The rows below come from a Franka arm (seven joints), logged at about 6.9 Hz.
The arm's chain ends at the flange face. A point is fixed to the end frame.
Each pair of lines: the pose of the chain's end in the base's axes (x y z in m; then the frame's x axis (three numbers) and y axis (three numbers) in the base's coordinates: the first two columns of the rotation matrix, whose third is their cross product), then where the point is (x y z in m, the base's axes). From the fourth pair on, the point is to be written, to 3 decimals.
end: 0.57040 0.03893 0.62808 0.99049 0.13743 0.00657 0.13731 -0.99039 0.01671
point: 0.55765 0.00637 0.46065
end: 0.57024 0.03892 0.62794 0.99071 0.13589 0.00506 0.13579 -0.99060 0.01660
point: 0.55719 0.00636 0.46053
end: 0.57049 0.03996 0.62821 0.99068 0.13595 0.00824 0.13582 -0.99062 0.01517
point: 0.55794 0.00771 0.46071
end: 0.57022 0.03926 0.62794 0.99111 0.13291 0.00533 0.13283 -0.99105 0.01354
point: 0.557 0.007 0.460
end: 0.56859 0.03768 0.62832 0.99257 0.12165 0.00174 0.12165 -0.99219 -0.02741
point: 0.554 0.013 0.460
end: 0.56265 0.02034 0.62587 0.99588 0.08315 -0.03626 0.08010 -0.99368 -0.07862
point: 0.540 0.004 0.457
